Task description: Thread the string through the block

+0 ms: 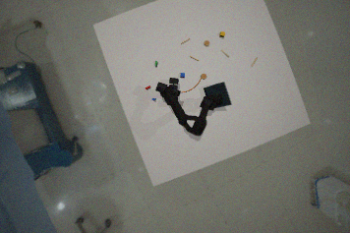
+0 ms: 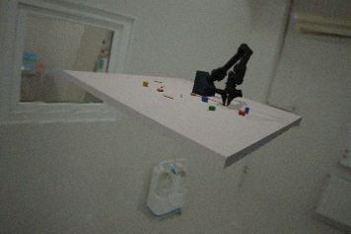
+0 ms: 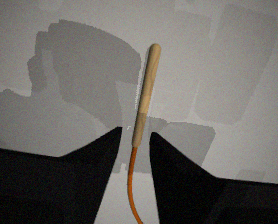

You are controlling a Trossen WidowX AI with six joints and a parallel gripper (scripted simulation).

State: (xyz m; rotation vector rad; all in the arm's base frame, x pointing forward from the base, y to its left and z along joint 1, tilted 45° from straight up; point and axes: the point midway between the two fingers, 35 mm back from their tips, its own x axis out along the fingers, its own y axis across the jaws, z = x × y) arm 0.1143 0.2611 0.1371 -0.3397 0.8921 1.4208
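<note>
Now: the blue cube 10 cm ahead of my gripper tip, 10 cm to the right of it and 1 cm above it. From my gripper tip the other things lie so: blue piece (2 cm behind, 15 cm to the left, 2 cm above); thin wooden stick (1 cm ahead, 1 cm to the left); red piece (7 cm ahead, 17 cm to the left, 1 cm above).
</note>
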